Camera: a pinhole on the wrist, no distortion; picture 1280 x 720 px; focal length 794.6 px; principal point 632.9 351.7 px. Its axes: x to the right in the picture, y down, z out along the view. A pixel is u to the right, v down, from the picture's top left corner.
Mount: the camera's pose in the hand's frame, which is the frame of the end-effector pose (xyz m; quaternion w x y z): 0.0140 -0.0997 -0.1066 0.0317 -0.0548 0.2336 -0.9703
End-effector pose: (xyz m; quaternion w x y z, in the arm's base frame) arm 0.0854 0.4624 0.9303 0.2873 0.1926 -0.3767 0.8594
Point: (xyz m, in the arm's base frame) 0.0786 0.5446 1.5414
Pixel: 216 428
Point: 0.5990 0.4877 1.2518
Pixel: 1115 688
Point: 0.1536 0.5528 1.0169
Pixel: 632 278
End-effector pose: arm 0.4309 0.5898 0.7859 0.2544 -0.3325 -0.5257 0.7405
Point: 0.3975 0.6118 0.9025
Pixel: 734 51
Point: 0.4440 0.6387 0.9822
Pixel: 915 572
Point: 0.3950 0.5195 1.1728
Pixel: 1053 573
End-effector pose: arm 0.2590 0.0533 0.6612 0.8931 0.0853 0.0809 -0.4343
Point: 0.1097 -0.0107 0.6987
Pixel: 1078 236
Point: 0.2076 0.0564 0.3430
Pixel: behind the camera
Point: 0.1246 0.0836 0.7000
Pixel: outside the picture
